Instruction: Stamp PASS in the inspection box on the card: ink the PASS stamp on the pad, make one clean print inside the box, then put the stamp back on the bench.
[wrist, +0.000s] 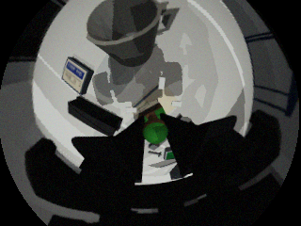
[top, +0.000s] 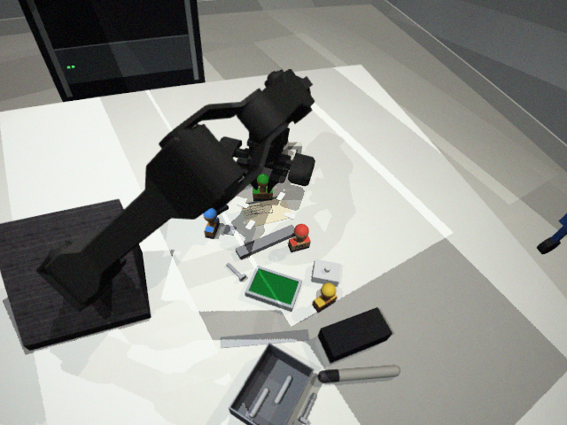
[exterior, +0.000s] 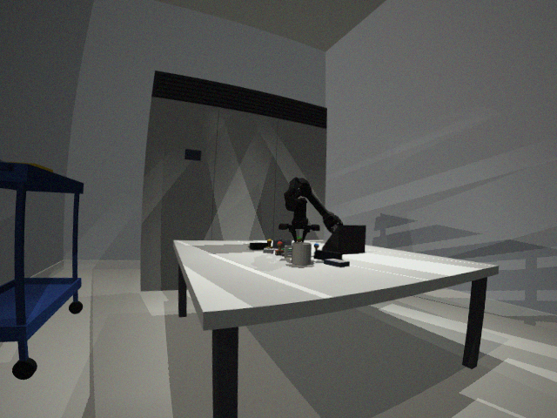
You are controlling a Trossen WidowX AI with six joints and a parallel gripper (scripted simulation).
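Right now the card is 60 mm below my gripper tip, 10 mm to the right of it and 10 mm ahead of it. From my gripper tip the other things lie so: green-knobbed stamp (right at my gripper tip); blue stamp (120 mm behind, 40 mm below, 30 mm to the right); grey bar (90 mm to the right, 50 mm below, 10 mm behind).
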